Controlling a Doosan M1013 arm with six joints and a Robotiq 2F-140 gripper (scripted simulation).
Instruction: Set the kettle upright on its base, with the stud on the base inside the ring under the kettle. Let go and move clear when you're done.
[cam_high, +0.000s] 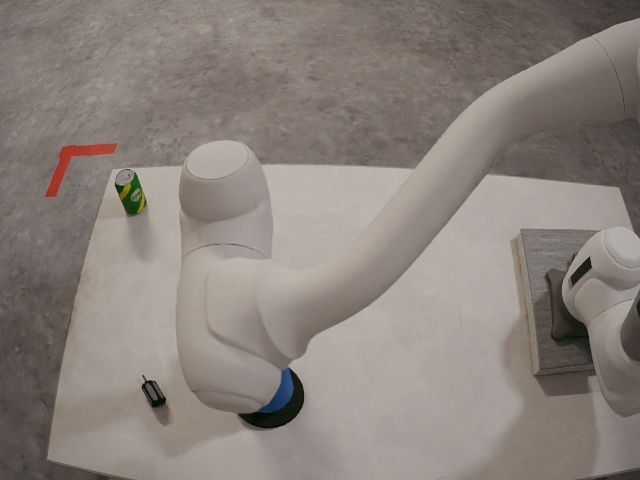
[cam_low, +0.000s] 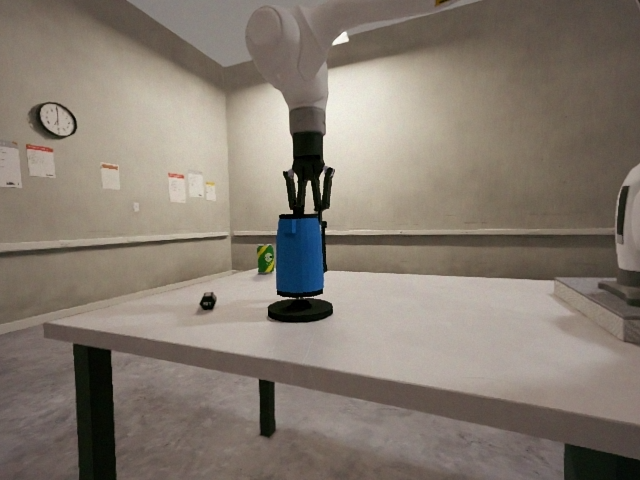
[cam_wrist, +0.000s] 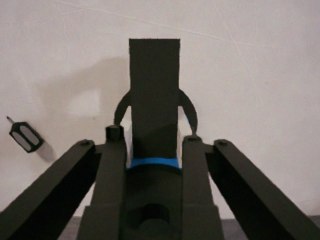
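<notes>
Now: the blue kettle 30 mm to the left of my hand and 60 mm below it. Round my hand: green can 410 mm ahead, 380 mm to the right, 140 mm below; then round black base 10 mm behind, 60 mm to the left, 190 mm below.
</notes>
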